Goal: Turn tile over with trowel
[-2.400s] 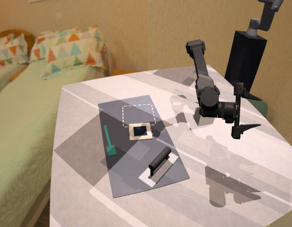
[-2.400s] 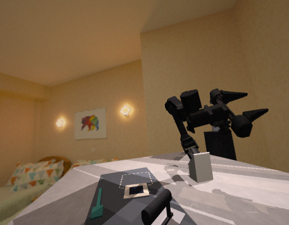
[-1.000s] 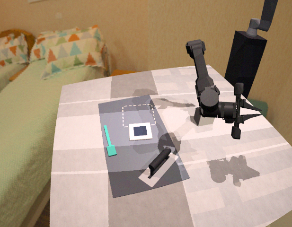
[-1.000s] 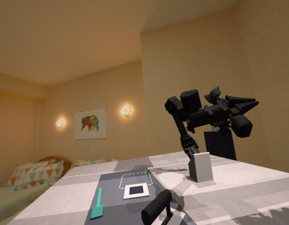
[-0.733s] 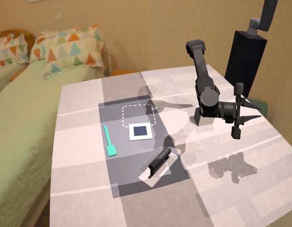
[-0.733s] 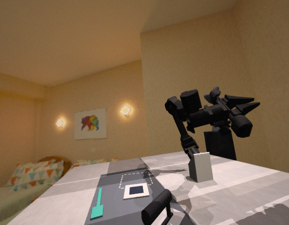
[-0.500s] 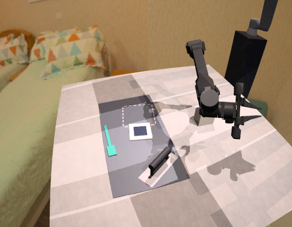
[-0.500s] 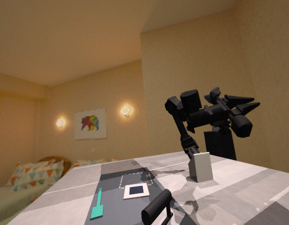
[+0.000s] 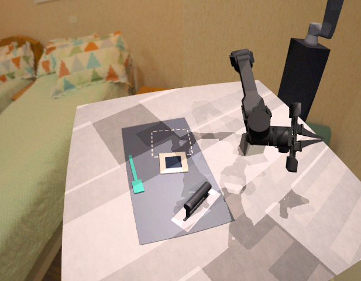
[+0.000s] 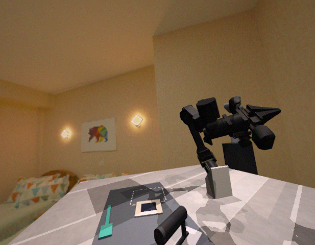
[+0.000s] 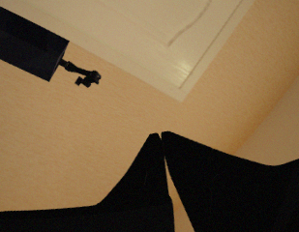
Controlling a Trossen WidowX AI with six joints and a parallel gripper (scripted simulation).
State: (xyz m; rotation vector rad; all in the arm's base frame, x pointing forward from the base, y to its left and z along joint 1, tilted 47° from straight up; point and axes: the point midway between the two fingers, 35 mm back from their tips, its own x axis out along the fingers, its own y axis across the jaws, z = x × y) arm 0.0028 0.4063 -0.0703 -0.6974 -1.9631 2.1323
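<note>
My gripper tip is 340 mm short of the white-bladed tool, 320 mm above it and 70 mm to the left of it. Round my gripper tip: tile 380 mm ahead, 350 mm below, 310 mm to the right; then teal trowel 550 mm ahead, 350 mm below, 260 mm to the right; then grey mat 410 mm ahead, 380 mm below, 300 mm to the right.
</note>
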